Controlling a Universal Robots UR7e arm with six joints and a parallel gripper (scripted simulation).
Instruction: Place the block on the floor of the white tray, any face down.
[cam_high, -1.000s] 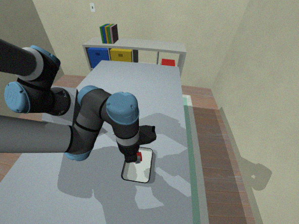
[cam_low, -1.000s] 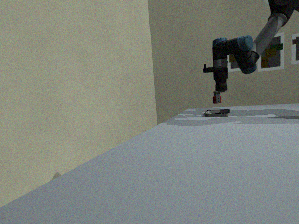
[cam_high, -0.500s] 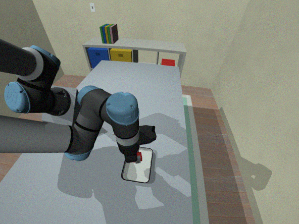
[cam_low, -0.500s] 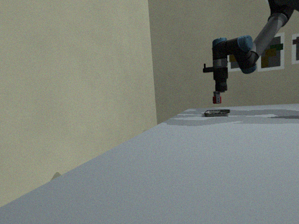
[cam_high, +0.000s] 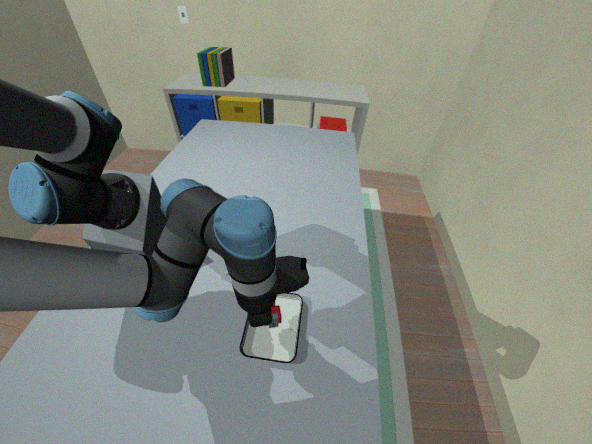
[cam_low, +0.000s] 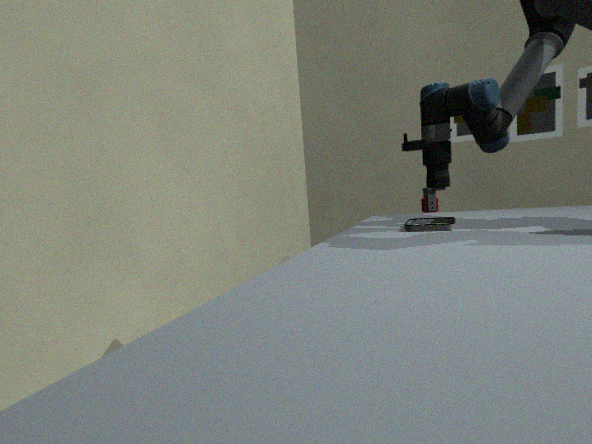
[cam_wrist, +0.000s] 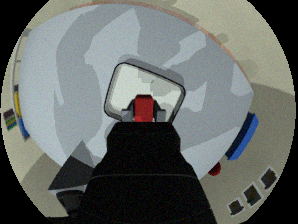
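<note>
Now: hand 5 cm above the white tray. Round my hand: red block: right at my hand.
</note>
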